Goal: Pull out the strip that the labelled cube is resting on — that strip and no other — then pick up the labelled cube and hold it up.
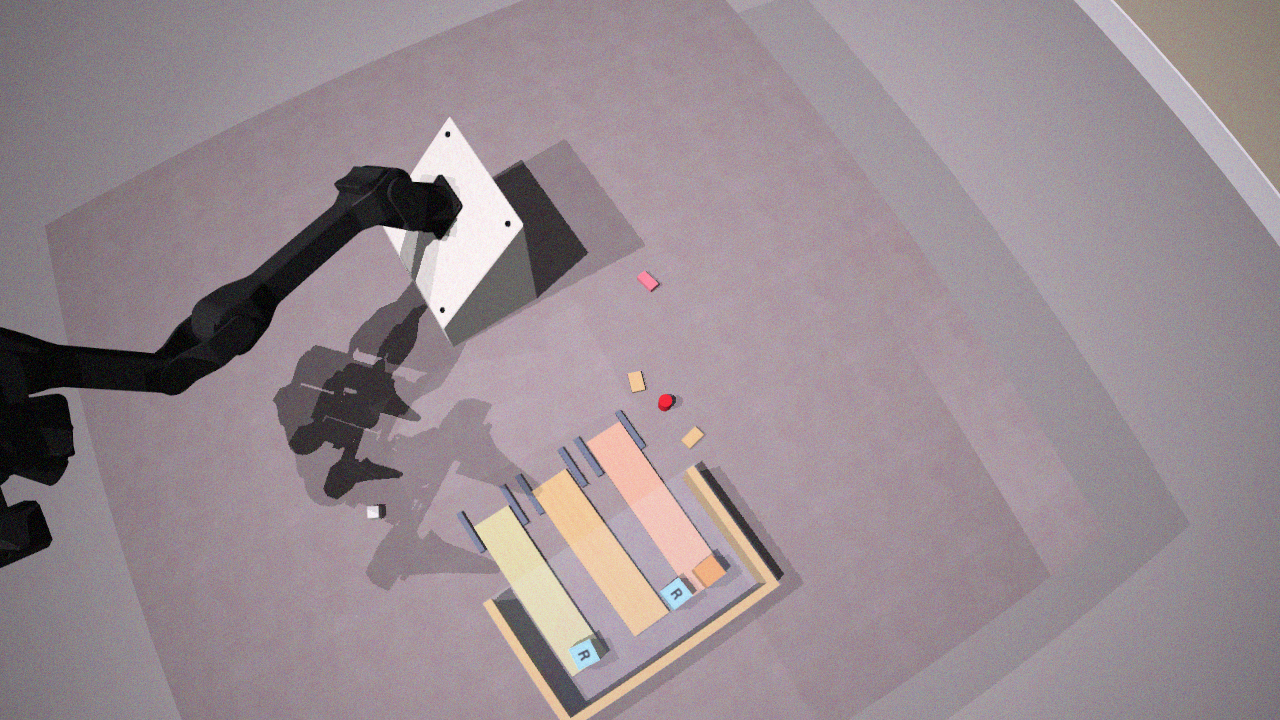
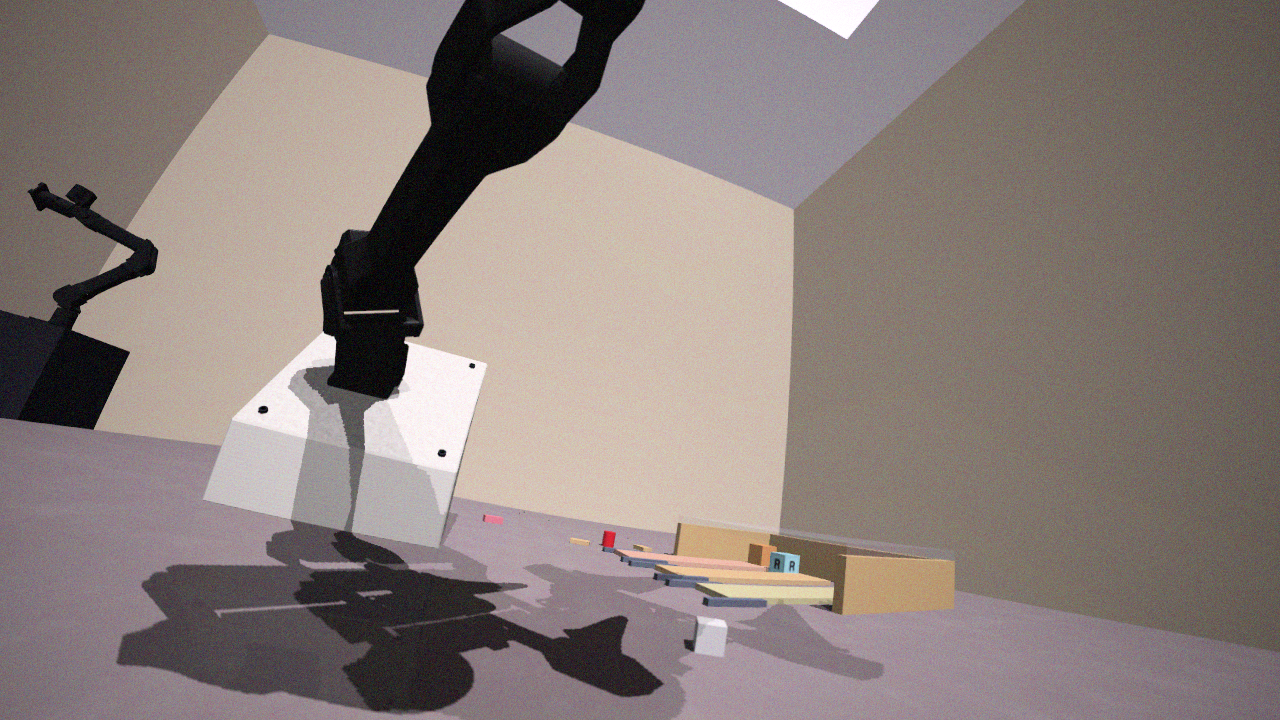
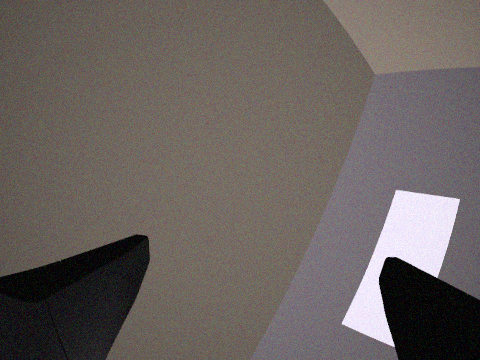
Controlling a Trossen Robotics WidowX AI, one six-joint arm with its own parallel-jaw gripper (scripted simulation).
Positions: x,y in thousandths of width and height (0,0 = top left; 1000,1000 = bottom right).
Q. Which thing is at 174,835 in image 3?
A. The gripper.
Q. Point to a white cube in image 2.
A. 554,887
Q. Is the gripper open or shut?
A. Open.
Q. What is the gripper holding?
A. Nothing.
